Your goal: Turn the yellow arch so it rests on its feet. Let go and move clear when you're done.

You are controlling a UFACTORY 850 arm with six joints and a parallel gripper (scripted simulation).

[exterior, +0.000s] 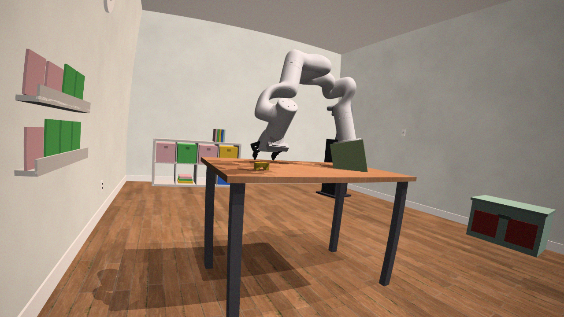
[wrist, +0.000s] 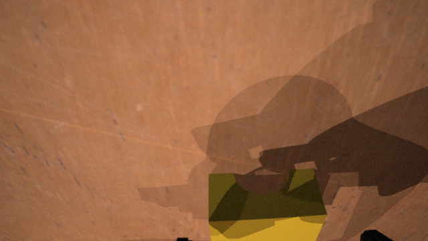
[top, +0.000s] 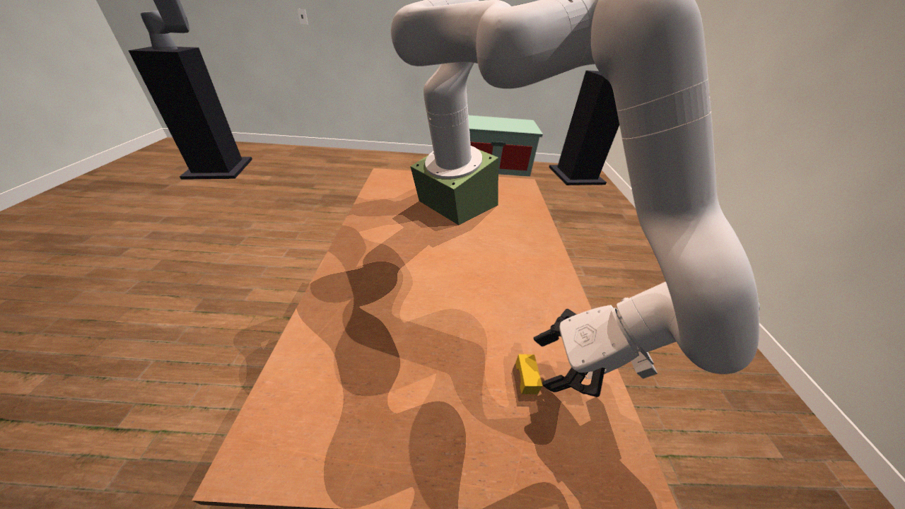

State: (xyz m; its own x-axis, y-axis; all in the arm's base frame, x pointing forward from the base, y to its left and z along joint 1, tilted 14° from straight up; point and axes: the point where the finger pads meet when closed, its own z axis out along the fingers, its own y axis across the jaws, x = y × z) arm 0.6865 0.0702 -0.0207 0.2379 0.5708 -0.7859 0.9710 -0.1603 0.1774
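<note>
My gripper is now 2 cm to the left of the yellow arch and 5 cm above it.
</note>
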